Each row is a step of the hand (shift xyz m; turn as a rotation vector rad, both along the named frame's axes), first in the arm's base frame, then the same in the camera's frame.
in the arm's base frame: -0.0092 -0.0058 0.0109 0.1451 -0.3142 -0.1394
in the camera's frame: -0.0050 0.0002 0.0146 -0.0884 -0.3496 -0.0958
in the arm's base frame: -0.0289 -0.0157 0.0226 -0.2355 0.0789 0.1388
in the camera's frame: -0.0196 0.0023 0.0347 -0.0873 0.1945 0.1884
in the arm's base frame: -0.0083 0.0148 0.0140 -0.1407 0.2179 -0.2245
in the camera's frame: 0.0063 0.0175 0.0117 -0.1111 0.2497 -0.2074
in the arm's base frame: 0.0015 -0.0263 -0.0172 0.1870 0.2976 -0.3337
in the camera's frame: -0.0181 -0.0240 -0.0092 0.1320 0.1449 -0.4433
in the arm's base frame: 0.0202 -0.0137 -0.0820 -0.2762 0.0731 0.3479
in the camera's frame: -0.0264 -0.0255 -0.0773 -0.0298 0.2191 0.3921
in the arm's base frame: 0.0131 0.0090 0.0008 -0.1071 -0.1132 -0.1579
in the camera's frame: 0.0146 0.0010 -0.0063 -0.2034 -0.0485 -0.0741
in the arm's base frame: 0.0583 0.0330 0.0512 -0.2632 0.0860 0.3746
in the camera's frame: 0.0827 0.0004 0.0165 -0.0021 0.2246 0.4081
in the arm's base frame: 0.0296 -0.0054 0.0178 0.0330 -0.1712 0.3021
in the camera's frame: 0.0285 -0.0191 0.0068 0.0821 -0.1511 0.3035
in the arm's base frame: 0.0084 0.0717 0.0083 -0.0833 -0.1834 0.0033
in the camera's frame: 0.0422 0.0575 -0.0141 -0.1454 -0.1142 0.0802
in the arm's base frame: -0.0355 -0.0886 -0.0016 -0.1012 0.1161 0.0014
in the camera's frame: -0.0679 -0.0577 0.0342 -0.0264 0.1516 0.0075
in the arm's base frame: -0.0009 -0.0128 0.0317 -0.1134 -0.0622 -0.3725
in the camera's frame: 0.0075 -0.0092 0.0321 -0.2799 -0.0105 -0.2776
